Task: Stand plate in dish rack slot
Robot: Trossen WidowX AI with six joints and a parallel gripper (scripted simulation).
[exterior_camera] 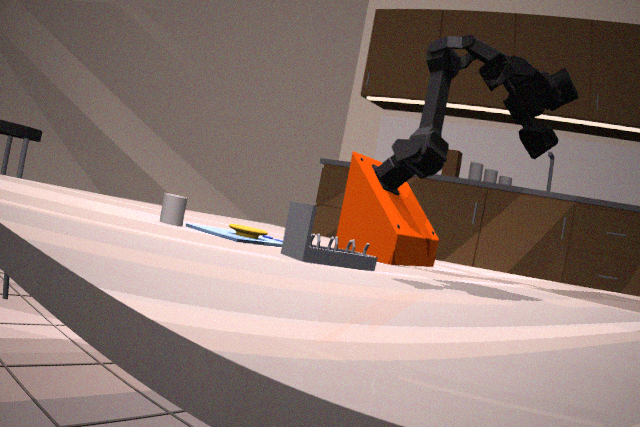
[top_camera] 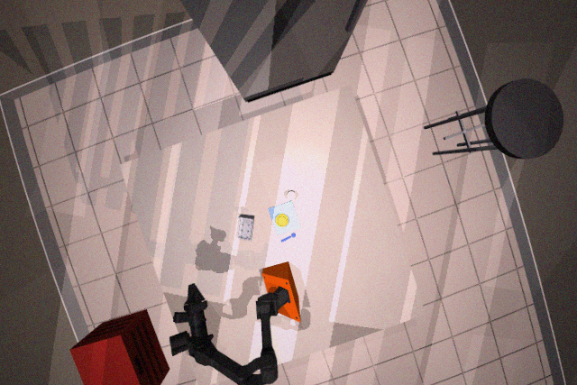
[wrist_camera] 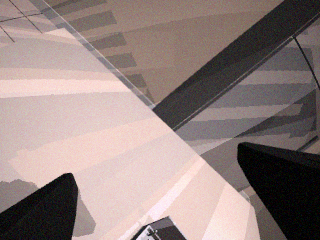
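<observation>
Now: gripper tip 13 cm short of the yellow plate, 39 cm to the left of it and 27 cm above it. From my gripper tip the other things lie so: blue spoon 3 cm ahead, 41 cm to the right, 28 cm below; then light blue mat 14 cm ahead, 41 cm to the right, 29 cm below; then grey dish rack 13 cm ahead, 20 cm to the right, 26 cm below.
</observation>
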